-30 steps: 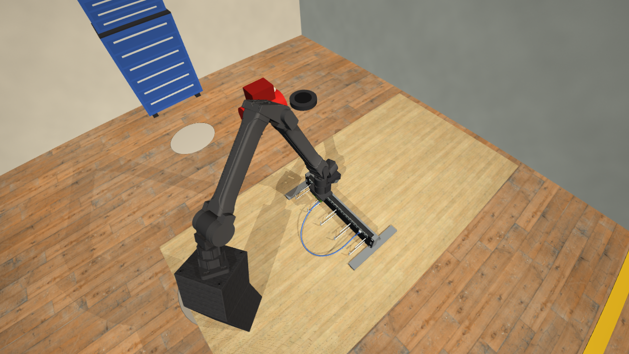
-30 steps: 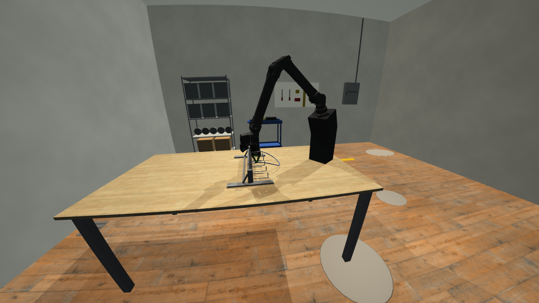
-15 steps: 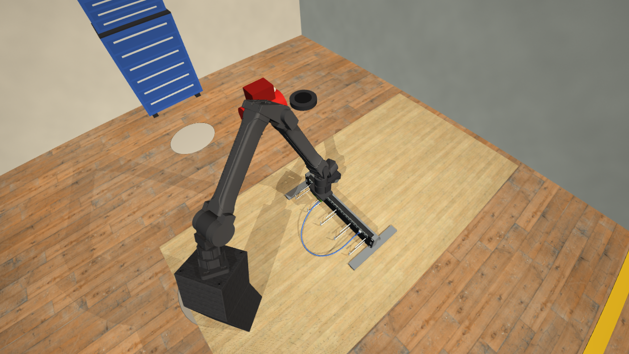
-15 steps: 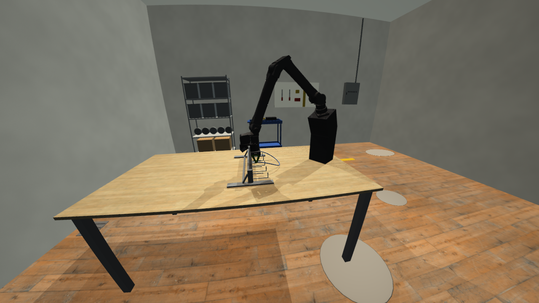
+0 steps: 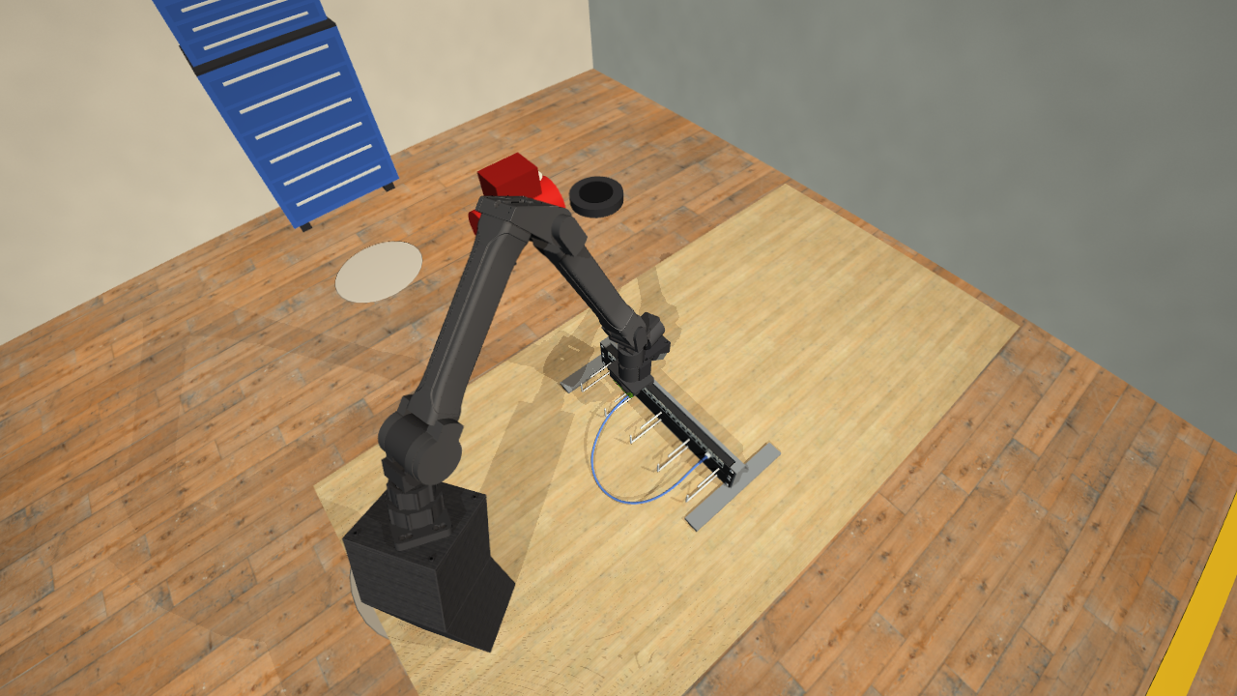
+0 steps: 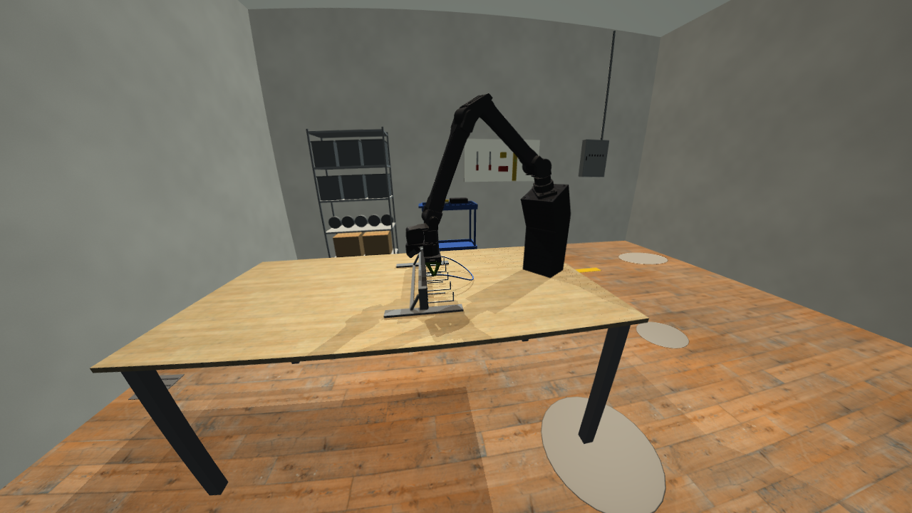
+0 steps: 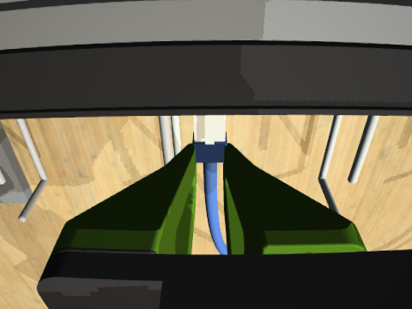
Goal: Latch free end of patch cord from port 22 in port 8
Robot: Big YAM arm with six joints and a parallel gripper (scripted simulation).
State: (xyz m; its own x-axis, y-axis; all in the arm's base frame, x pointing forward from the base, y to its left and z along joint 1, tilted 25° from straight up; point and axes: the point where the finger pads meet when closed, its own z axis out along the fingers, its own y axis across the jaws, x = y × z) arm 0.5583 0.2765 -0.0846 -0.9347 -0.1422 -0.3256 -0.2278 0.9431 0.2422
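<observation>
Now: the cord plug 20 mm ahead of my hand and 10 mm to the left of it.
</observation>
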